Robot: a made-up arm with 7 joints. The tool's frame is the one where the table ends. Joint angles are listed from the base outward.
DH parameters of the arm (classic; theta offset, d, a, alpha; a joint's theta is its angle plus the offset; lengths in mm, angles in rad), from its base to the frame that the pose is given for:
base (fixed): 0 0 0 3.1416
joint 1: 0 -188.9 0 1.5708
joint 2: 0 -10.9 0 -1.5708
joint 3: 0 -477.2 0 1.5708
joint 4: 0 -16.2 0 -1.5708
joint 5: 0 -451.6 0 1.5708
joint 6: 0 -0.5 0 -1.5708
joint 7: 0 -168.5 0 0
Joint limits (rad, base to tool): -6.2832..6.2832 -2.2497..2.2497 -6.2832..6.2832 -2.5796..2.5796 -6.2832..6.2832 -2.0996..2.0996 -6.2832..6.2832
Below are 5 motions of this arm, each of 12 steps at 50 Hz.
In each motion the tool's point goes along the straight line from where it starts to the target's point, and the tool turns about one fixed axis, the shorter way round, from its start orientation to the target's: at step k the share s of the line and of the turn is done. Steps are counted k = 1, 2, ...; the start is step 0. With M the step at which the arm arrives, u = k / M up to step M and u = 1 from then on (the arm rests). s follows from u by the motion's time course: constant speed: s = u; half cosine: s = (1 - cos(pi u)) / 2; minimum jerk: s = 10 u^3 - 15 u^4 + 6 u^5.
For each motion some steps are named. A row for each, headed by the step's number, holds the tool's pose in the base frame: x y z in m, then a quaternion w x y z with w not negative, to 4 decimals.
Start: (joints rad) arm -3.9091 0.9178 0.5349 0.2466 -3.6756 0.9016 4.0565
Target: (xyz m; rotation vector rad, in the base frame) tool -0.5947 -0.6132 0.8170 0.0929 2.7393 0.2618
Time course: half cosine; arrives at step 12
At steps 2, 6, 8, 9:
2: -0.6500 -0.5064 0.8383 0.1103 0.1166 0.9851 0.0618
6: -0.6243 -0.5560 0.8284 0.1489 0.0780 0.9828 0.0766
8: -0.6095 -0.5846 0.8227 0.1710 0.0556 0.9800 0.0850
9: -0.6034 -0.5964 0.8203 0.1801 0.0463 0.9786 0.0884

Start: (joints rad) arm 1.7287 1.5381 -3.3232 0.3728 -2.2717 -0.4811 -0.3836
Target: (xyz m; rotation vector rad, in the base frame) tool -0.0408 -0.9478 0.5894 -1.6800 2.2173 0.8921
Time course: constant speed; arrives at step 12
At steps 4, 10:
4: -0.1093 -0.9818 0.5280 0.1513 -0.5438 0.7507 0.3433
10: -0.0579 -0.9563 0.5741 0.1203 -0.5649 0.7537 0.3136

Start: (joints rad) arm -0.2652 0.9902 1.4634 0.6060 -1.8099 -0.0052 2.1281
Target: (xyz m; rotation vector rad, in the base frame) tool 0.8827 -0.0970 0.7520 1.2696 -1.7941 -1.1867
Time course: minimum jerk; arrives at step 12
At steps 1, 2, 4, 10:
1: 0.9026 -0.1323 0.7126 0.2736 0.5017 -0.6709 -0.4727
2: 0.9020 -0.1312 0.7138 0.2749 0.5011 -0.6712 -0.4720
4: 0.8985 -0.1250 0.7207 0.2824 0.4978 -0.6732 -0.4683
10: 0.8834 -0.0983 0.7506 0.3149 0.4829 -0.6810 -0.4515

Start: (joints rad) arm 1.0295 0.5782 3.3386 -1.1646 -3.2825 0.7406 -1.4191
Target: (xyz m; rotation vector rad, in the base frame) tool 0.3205 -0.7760 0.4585 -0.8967 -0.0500 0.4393
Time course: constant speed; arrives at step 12
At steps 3, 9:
3: 0.3320 -0.7470 0.4009 0.9076 -0.3514 -0.0420 0.2260
9: 0.3243 -0.7663 0.4393 0.8884 -0.4041 -0.0300 0.2159

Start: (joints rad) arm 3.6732 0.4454 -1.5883 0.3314 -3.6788 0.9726 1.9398
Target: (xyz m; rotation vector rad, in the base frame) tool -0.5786 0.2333 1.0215 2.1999 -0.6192 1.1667
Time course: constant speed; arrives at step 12
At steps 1, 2, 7, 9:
1: -0.4867 0.2187 1.0789 0.3644 0.8328 -0.2392 0.3412
2: -0.4950 0.2201 1.0737 0.3573 0.8324 -0.2387 0.3500
7: -0.5368 0.2267 1.0476 0.3211 0.8286 -0.2354 0.3936
9: -0.5535 0.2293 1.0371 0.3063 0.8263 -0.2339 0.4107

